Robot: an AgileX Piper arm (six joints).
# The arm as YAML. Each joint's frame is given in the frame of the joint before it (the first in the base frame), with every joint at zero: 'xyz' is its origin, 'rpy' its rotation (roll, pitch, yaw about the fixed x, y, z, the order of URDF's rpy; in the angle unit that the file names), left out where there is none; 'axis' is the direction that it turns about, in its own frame. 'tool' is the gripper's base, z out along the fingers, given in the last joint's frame.
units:
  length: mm
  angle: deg
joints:
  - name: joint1
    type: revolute
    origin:
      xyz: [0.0, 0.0, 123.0]
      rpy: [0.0, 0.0, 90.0]
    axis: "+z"
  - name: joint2
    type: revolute
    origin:
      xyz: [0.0, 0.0, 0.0]
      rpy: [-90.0, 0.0, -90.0]
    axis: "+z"
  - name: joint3
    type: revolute
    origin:
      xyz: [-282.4, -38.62, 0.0]
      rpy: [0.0, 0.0, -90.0]
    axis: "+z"
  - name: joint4
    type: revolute
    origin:
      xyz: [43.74, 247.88, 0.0]
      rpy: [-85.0, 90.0, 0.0]
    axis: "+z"
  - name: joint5
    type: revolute
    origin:
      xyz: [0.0, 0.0, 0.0]
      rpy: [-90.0, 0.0, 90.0]
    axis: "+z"
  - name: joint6
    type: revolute
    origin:
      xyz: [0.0, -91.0, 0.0]
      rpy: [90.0, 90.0, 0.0]
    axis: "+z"
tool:
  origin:
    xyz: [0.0, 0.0, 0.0]
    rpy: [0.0, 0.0, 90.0]
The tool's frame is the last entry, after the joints.
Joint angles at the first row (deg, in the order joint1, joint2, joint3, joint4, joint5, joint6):
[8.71 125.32 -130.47 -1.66 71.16 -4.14]
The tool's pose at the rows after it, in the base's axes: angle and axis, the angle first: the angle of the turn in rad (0 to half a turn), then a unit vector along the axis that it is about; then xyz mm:
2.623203, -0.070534, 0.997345, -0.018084, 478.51, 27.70, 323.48
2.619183, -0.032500, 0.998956, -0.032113, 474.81, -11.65, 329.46
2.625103, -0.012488, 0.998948, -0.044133, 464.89, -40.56, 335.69
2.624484, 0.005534, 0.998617, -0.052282, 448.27, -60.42, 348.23
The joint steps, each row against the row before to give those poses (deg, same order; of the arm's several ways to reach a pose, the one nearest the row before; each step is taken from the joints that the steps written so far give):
[-5.07 -0.73 0.00 -0.17 0.00 -0.18]
[-4.66 -1.17 0.74 -0.27 0.07 -0.29]
[-3.56 -2.18 2.33 -0.11 -0.01 -1.25]
[-2.67 -3.57 3.18 -0.05 0.19 -0.61]

